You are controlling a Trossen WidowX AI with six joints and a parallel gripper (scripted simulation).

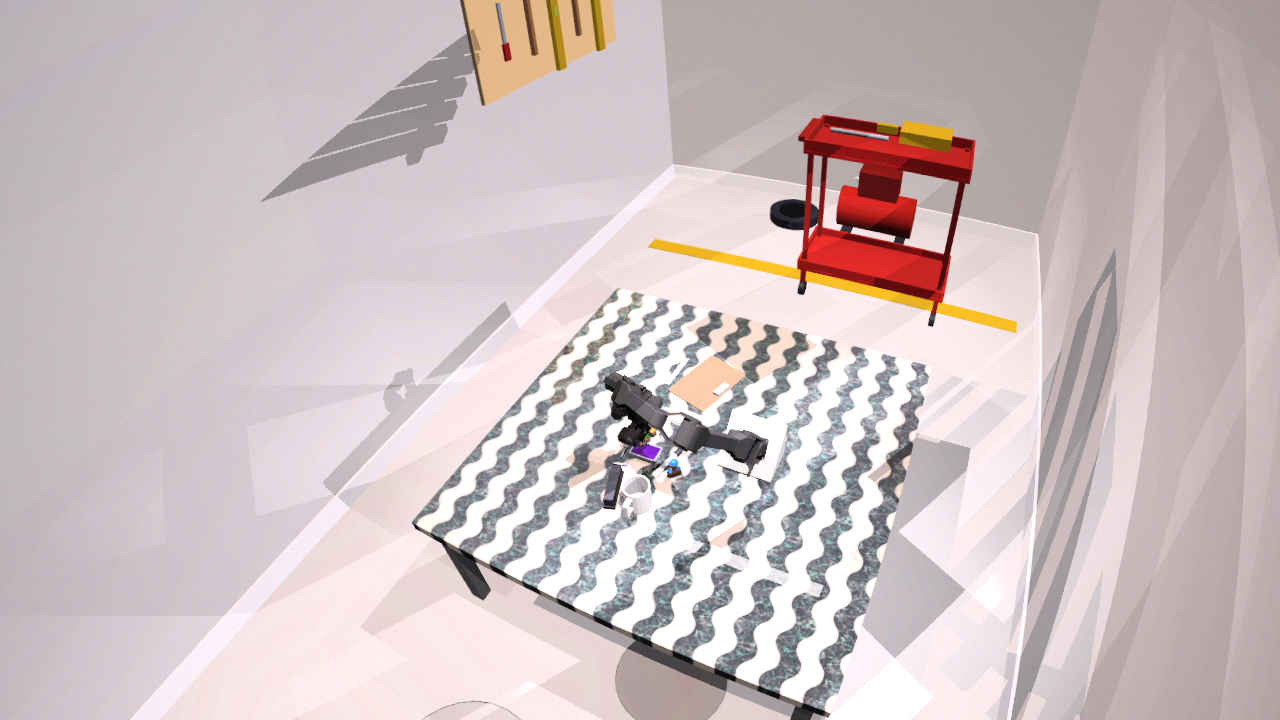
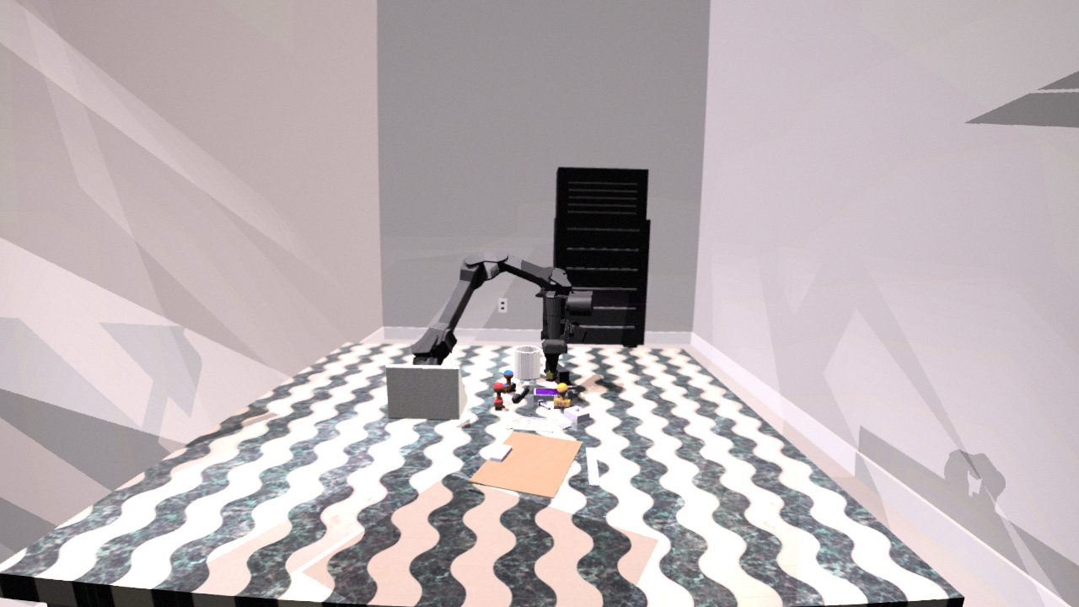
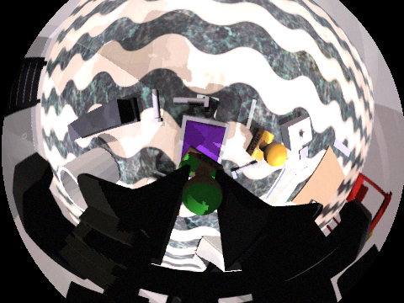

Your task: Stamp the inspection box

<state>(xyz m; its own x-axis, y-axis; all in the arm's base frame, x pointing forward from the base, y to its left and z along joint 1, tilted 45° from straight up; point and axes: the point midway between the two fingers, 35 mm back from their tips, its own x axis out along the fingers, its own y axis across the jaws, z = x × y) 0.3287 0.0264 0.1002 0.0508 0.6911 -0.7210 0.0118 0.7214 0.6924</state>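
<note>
My gripper tip is 7 cm above the ink pad. The rest, counted from my gripper tip: blue stamp: 12 cm behind, 5 cm below, 4 cm to the left; yellow stamp: 8 cm to the right, 5 cm below, 2 cm ahead; green stamp: right at my gripper tip.
</note>
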